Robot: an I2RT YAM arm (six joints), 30 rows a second.
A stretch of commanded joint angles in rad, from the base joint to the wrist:
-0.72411 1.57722 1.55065 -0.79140 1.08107 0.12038
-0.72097 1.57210 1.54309 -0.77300 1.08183 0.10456
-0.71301 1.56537 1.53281 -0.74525 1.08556 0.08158
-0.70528 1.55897 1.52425 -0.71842 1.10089 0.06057
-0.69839 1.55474 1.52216 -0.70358 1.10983 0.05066
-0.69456 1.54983 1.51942 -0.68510 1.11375 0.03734
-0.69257 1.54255 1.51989 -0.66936 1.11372 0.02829
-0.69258 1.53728 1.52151 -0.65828 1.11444 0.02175
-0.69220 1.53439 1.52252 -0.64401 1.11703 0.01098
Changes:
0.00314 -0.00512 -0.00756 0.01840 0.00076 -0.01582
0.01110 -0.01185 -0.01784 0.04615 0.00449 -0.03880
0.01883 -0.01825 -0.02640 0.07298 0.01982 -0.05981
0.02572 -0.02248 -0.02849 0.08782 0.02876 -0.06972
0.02955 -0.02739 -0.03123 0.10630 0.03268 -0.08304
0.03154 -0.03467 -0.03076 0.12204 0.03265 -0.09209
0.03153 -0.03994 -0.02914 0.13312 0.03337 -0.09863
0.03191 -0.04283 -0.02813 0.14739 0.03596 -0.10940

